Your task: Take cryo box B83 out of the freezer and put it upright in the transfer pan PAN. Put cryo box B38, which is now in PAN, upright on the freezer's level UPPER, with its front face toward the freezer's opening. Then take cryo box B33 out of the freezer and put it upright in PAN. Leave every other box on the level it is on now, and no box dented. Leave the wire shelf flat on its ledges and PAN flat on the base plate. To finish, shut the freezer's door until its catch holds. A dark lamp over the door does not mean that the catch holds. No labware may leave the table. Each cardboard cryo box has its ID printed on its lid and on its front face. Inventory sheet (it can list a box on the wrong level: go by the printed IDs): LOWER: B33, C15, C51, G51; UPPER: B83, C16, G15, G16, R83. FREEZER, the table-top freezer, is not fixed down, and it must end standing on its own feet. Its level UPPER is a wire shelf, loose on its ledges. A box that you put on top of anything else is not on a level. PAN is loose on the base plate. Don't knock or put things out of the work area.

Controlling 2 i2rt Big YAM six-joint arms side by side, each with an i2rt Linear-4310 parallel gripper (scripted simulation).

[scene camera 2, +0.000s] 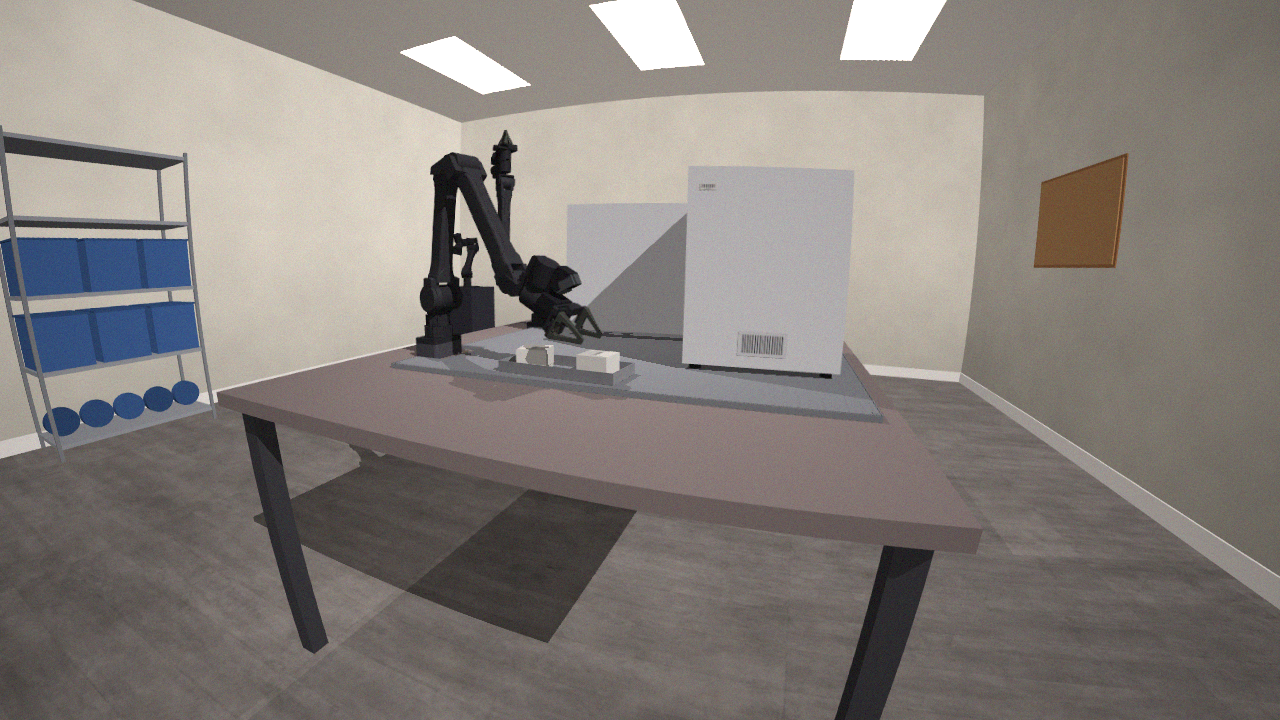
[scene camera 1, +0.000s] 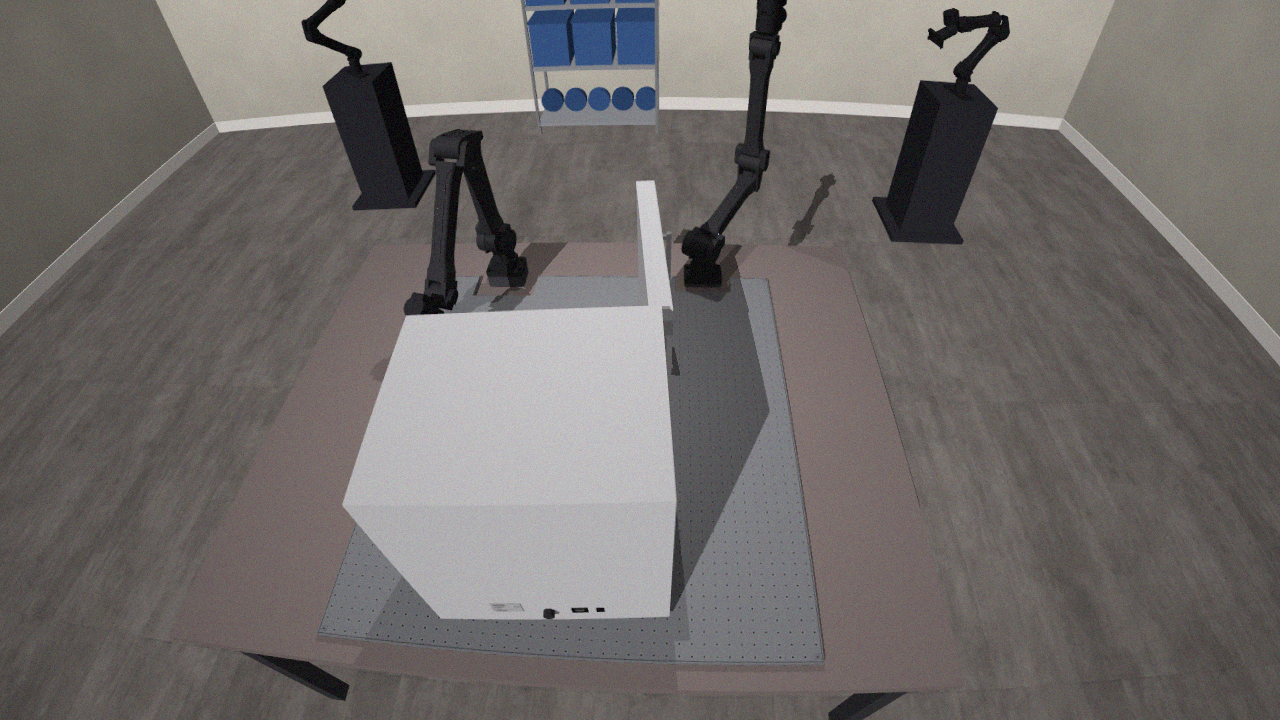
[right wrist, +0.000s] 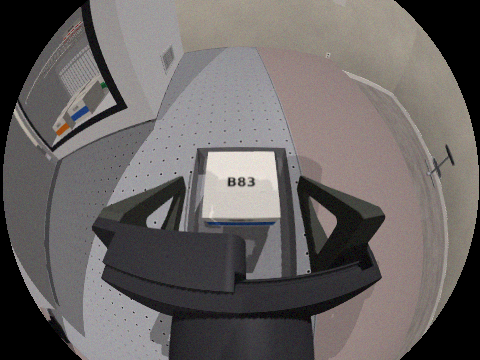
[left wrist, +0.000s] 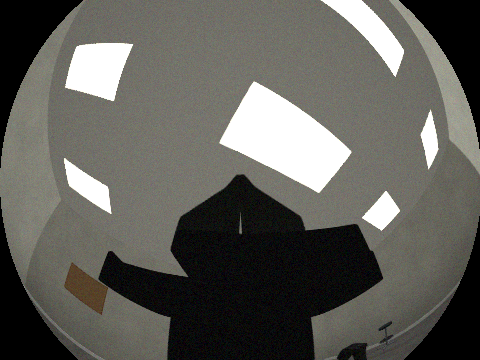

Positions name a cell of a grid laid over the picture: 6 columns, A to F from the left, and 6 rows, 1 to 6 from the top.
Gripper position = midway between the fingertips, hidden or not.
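Freezer (scene camera 1: C4) (scene camera 2: D3) (right wrist: B1) visible; in the left wrist view the freezer is out of frame. Transfer pan (scene camera 2: C4) (right wrist: D5) visible; scene camera 1 does not show the pan, hidden by the freezer. I also see a red-fronted cryo box (scene camera 2: C3), a blue-banded cryo box (scene camera 2: C4) and a blue-banded cryo box (right wrist: B2). My left gripper (left wrist: D4) is visible, as is my right gripper (scene camera 2: C3) (right wrist: D4).
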